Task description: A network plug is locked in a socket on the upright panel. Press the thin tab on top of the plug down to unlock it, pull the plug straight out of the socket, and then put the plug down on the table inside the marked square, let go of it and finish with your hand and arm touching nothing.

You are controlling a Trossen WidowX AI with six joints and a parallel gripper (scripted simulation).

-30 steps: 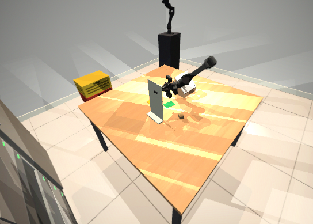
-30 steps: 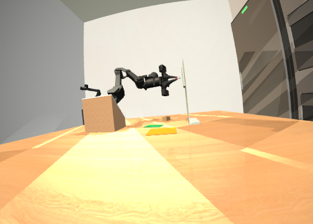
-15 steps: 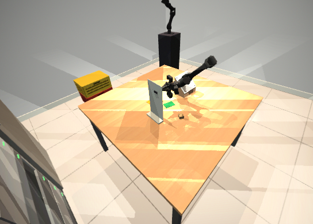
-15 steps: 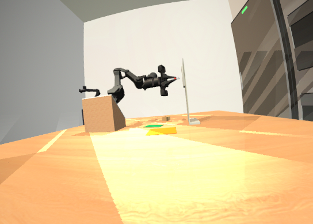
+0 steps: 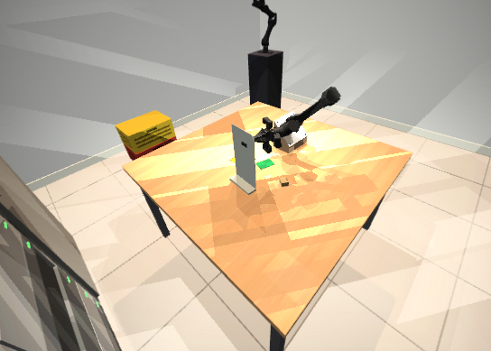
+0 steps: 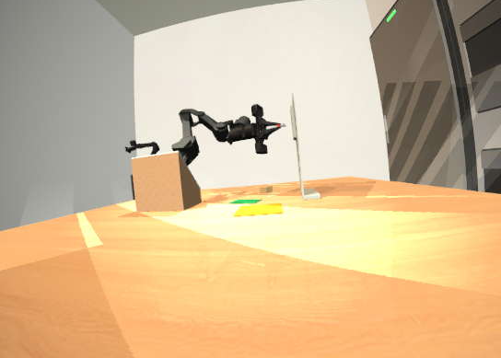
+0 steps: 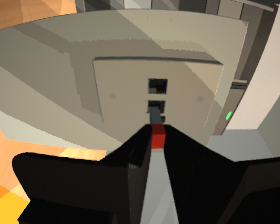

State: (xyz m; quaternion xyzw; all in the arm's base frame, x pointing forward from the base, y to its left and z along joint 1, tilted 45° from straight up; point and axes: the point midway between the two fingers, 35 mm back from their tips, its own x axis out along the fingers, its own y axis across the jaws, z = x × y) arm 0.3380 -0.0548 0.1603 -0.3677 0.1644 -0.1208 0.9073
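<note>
Right now the orange marked square is 100 mm behind my gripper tip, 180 mm to the right of it and 260 mm below it. Also, from my gripper tip: red-and-grey plug: 10 mm ahead; then white upright panel: 60 mm ahead, 10 mm to the right, 100 mm below; then small tan cube: 80 mm behind, 150 mm to the left, 240 mm below.
</note>
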